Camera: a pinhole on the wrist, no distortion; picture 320 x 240 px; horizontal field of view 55.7 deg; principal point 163.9 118.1 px. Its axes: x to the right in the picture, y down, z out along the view. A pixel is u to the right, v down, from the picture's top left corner.
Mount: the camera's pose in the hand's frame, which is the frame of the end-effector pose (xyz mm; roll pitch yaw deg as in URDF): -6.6 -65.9 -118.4 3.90 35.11 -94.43
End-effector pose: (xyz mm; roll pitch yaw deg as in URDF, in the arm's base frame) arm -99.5 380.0 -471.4 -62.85 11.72 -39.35
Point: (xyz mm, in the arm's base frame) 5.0 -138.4 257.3
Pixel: outside the picture
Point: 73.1 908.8 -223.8
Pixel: outside the picture
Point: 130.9 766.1 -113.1
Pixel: outside the picture
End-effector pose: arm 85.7 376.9 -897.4 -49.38 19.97 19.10
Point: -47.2 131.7 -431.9
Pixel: outside the picture
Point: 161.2 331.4 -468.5
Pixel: 199 97
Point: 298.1 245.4 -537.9
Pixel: 290 186
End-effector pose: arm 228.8 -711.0 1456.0 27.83 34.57 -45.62
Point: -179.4 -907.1 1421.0
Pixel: 299 89
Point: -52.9 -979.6 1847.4
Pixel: 50 28
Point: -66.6 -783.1 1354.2
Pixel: outside the picture
